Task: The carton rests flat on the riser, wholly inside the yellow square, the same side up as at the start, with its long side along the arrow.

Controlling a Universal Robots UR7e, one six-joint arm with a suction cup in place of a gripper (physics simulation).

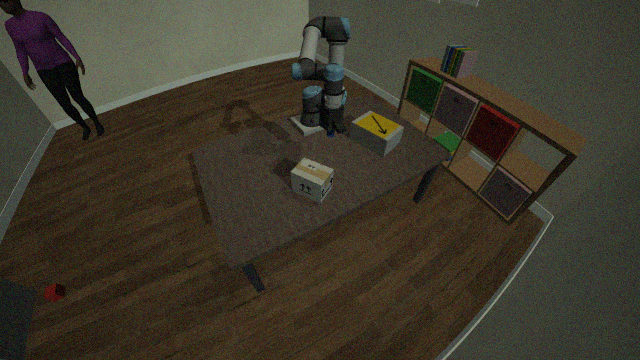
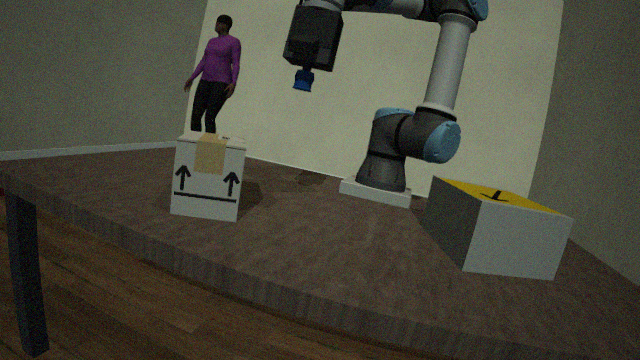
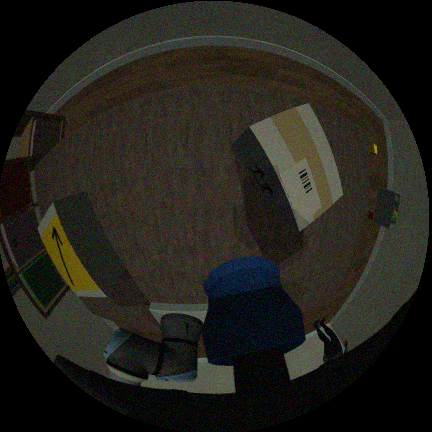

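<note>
The white carton (image 1: 312, 181) (image 2: 207, 187) (image 3: 295, 145) stands upright on the table, taped top up, with its printed arrows pointing up. It is apart from the riser (image 1: 367, 142) (image 2: 517, 242) (image 3: 95, 245). The riser bears the yellow square (image 1: 366, 125) (image 2: 525, 200) (image 3: 77, 265) with a black arrow (image 1: 379, 124) (image 2: 495, 196) (image 3: 60, 250). No carton rests on the square. My gripper, a blue suction cup (image 1: 330, 134) (image 2: 302, 89) (image 3: 241, 272), hangs in the air on the robot-base side of the carton, higher than its top. It touches nothing and is open.
The robot's base (image 1: 307, 125) (image 2: 375, 192) stands on the table (image 1: 260, 220) (image 2: 320, 260) beside the riser. A shelf unit (image 1: 530, 112) with bins and books stands beyond the riser's side. A person (image 1: 42, 42) (image 2: 220, 60) stands on the floor near the wall.
</note>
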